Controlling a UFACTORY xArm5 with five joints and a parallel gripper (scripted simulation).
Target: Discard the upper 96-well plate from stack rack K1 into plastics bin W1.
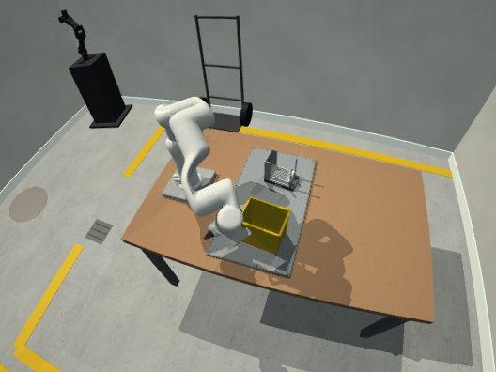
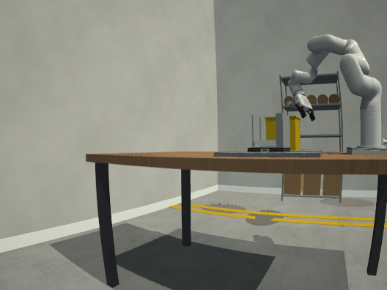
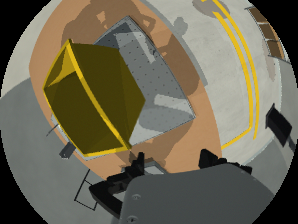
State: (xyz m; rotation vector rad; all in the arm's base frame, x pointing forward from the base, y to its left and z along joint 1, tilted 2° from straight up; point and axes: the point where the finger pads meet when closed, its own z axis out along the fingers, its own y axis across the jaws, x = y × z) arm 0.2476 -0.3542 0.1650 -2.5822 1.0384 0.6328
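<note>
My gripper is now 220 mm short of the white 96-well plate, 410 mm to the right of it and 150 mm above it. Also, from my hand: yellow plastics bin (160 mm ahead, 70 mm to the left, 100 mm below).
</note>
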